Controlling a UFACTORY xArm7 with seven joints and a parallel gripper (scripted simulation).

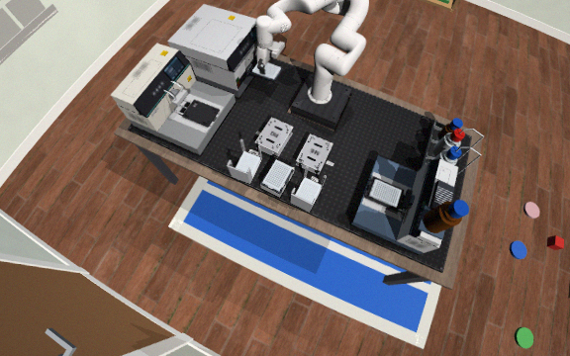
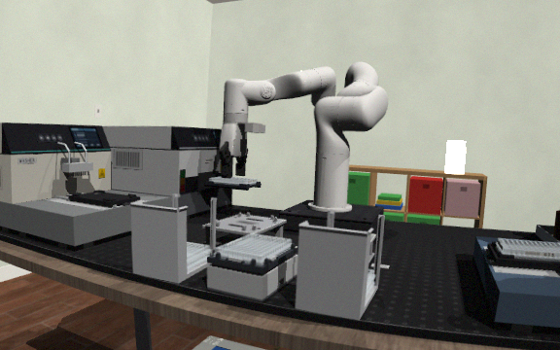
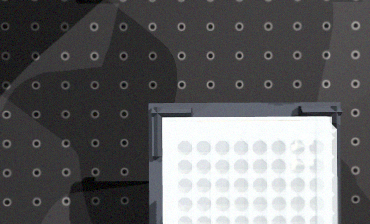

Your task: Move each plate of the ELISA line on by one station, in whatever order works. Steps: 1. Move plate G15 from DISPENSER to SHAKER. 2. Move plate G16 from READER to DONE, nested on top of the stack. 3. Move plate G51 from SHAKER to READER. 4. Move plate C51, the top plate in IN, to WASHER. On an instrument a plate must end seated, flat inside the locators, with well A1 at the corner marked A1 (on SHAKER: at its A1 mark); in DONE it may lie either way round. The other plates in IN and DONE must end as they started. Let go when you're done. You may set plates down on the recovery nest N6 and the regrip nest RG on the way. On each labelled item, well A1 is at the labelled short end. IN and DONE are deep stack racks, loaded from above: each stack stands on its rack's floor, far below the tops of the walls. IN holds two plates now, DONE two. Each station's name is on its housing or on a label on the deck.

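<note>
The reader's dark tray lies 30 mm below my hand. Also, from my hand: washer: 430 mm to the right, 360 mm ahead, 40 mm below; washer nest: 370 mm ahead, 190 mm to the right, 50 mm below; DONE label: 420 mm ahead, 130 mm to the left, 130 mm below.
</note>
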